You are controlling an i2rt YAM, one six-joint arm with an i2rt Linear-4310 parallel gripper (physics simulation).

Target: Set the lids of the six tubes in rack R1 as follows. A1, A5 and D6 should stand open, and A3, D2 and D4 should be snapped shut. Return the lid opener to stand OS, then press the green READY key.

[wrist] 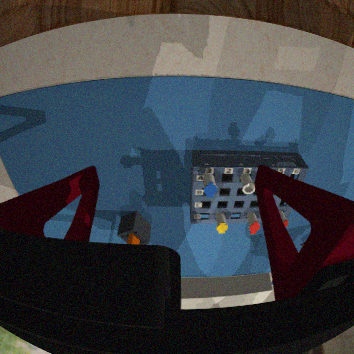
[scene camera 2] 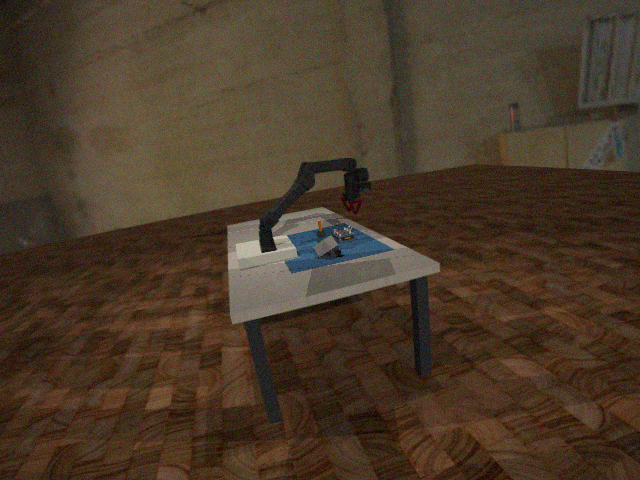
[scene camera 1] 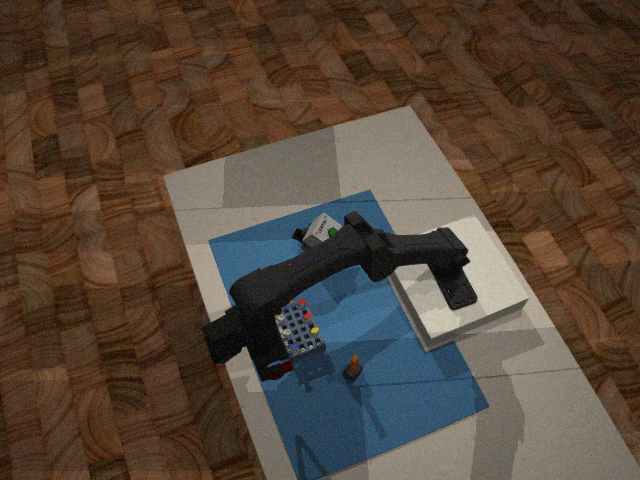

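Pixels of known places: gripper, between the fingertips: (wrist: 176, 174) (scene camera 2: 352, 212) (scene camera 1: 269, 358); arm's base, origin of its link: (scene camera 2: 267, 245) (scene camera 1: 446, 271).
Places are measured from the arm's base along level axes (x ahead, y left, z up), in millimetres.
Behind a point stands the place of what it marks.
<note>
Rack R1 (scene camera 1: 325, 347) @[x 333, y 77, z -29 mm] (scene camera 2: 344, 238) @[x 367, y -52, z -25 mm] (wrist: 245, 158) @[x 415, y 23, z -38 mm], grey-blue, stands on the blue mat. In the wrist view a blue-capped tube (wrist: 210, 190) @[x 403, y 65, z 3 mm] is at A1, and a tube with a pale ring-like top (wrist: 248, 188) @[x 403, y 25, z -3 mm] at A3. A yellow-topped tube (wrist: 222, 228) @[x 346, y 42, z 3 mm] is at D2, and red-topped ones at D4 (wrist: 254, 228) @[x 348, y 3, z 4 mm] and D6 (wrist: 285, 223) @[x 354, y -37, z 3 mm]. A finger hides A5; exact lid states are too small to tell. The orange lid opener (scene camera 1: 354, 362) @[x 297, y 155, z 33 mm] (scene camera 2: 319, 225) @[x 290, y 146, z 17 mm] (wrist: 133, 240) @[x 300, y 147, z -8 mm] stands in its dark stand (scene camera 1: 352, 375) @[x 302, y 165, z -13 mm] (wrist: 134, 224) @[x 316, y 147, z -22 mm]. My gripper (scene camera 1: 279, 372) (scene camera 2: 352, 210) @[x 466, y 100, z 60 mm] (wrist: 176, 174) @[x 466, y 100, z 60 mm] is open and empty, high above the mat.
A tilted pale box (scene camera 1: 318, 230) @[x 260, y -188, z 34 mm] (scene camera 2: 326, 247) @[x 237, y -237, z 3 mm] with the green READY key (scene camera 1: 333, 232) @[x 225, y -177, z 25 mm] stands on the blue mat (scene camera 1: 403, 413) @[x 222, y 275, z -46 mm] (scene camera 2: 299, 265) @[x 110, y -254, z -46 mm] behind the arm in scene camera 1. The arm's base stands on a white block (scene camera 1: 496, 279) @[x -105, y 61, z 4 mm] (scene camera 2: 248, 254) @[x -94, y -88, z 0 mm] beside the mat.
</note>
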